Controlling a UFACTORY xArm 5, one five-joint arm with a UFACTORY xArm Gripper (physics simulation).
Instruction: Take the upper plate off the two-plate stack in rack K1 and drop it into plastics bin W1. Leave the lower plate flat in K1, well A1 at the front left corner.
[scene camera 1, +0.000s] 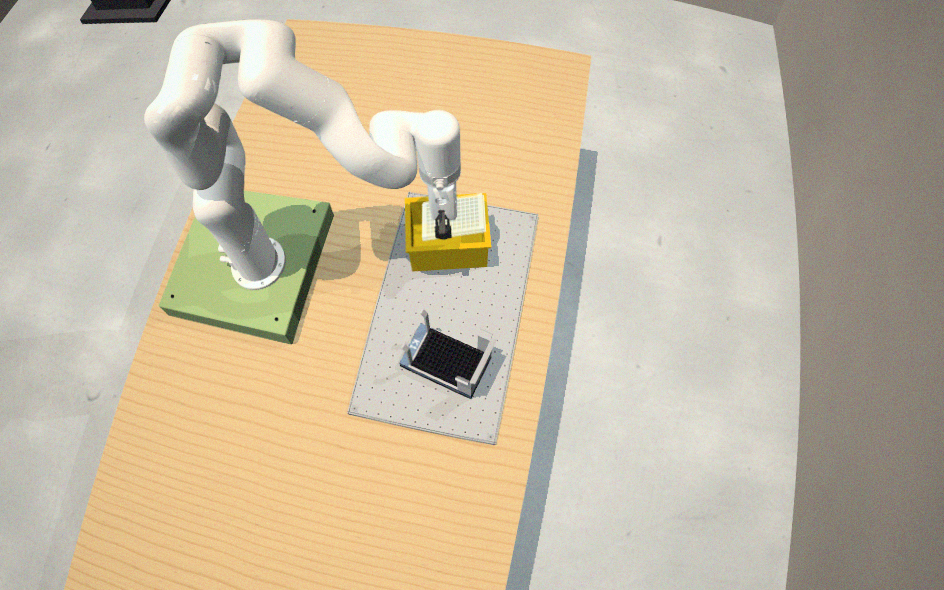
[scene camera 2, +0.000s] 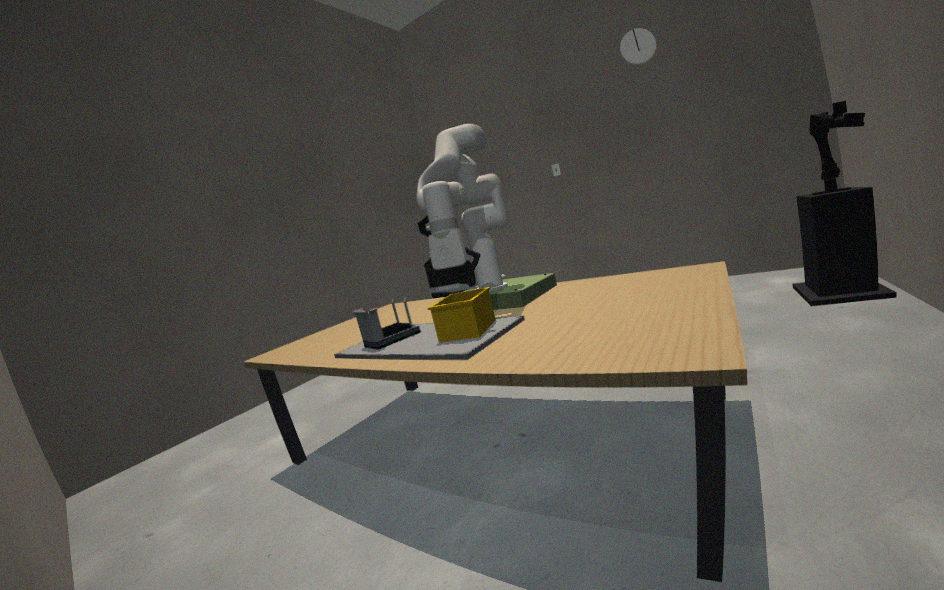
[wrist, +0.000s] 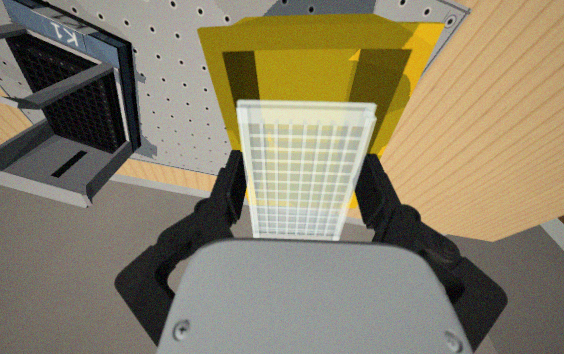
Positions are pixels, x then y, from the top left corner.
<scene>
my gripper: scene camera 1; scene camera 2; wrist 301, 166
same spot on my gripper: (scene camera 1: 443, 231) = (scene camera 2: 424, 264)
</scene>
